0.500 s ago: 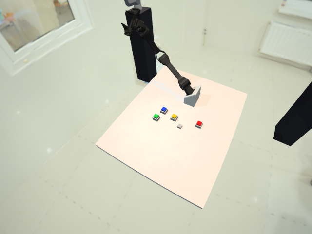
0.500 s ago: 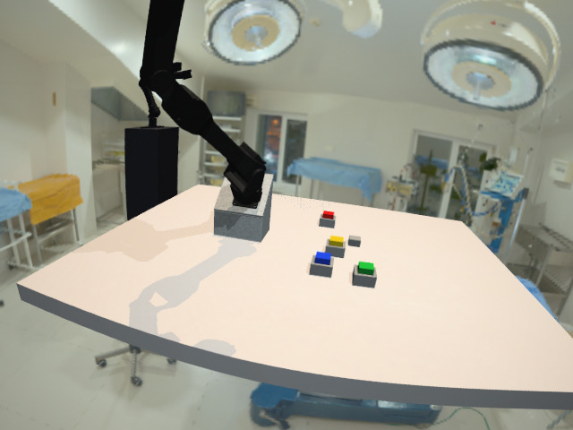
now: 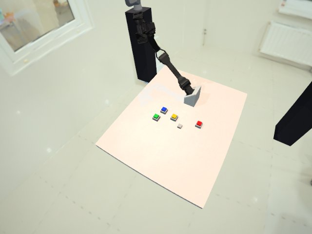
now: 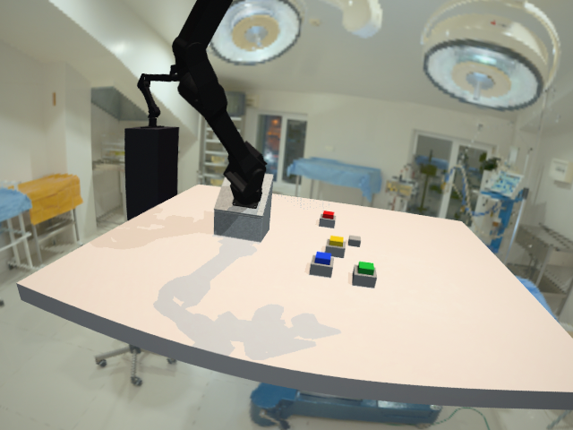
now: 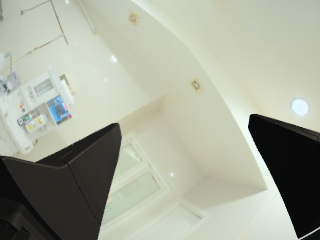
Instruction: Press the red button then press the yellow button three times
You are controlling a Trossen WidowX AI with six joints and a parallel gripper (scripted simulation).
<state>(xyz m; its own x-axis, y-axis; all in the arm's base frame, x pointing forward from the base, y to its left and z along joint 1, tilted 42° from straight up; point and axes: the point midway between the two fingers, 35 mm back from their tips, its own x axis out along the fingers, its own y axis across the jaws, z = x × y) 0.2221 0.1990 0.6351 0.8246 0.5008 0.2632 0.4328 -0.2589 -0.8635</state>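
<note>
The red button is 50 mm behind my gripper tip, 440 mm to the left of it and 700 mm below it. Round my gripper tip: yellow button: 20 mm behind, 240 mm to the left, 700 mm below; then blue button: 40 mm behind, 130 mm to the left, 700 mm below; then green button: 50 mm ahead, 110 mm to the left, 700 mm below.
</note>
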